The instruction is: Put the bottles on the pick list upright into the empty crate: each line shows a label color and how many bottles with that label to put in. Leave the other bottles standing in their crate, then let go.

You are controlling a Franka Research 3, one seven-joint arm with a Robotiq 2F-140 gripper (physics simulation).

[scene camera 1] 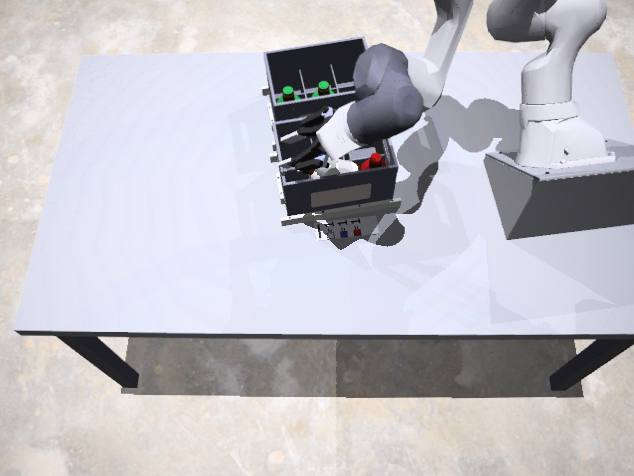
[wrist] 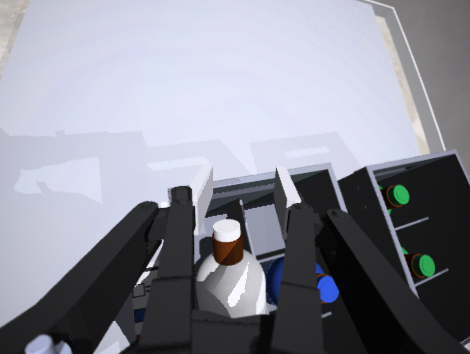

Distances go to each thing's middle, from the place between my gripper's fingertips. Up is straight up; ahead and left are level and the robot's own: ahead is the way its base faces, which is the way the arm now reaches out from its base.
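Labels:
Blue bottle (wrist: 272,269): 9 cm to the right of my hand, 11 cm behind it, 13 cm below it. Pick list (scene camera 1: 353,227): 9 cm to the left of my hand, 14 cm behind it, 21 cm below it. White bottle (wrist: 230,281): 9 cm below my hand and 11 cm behind it.

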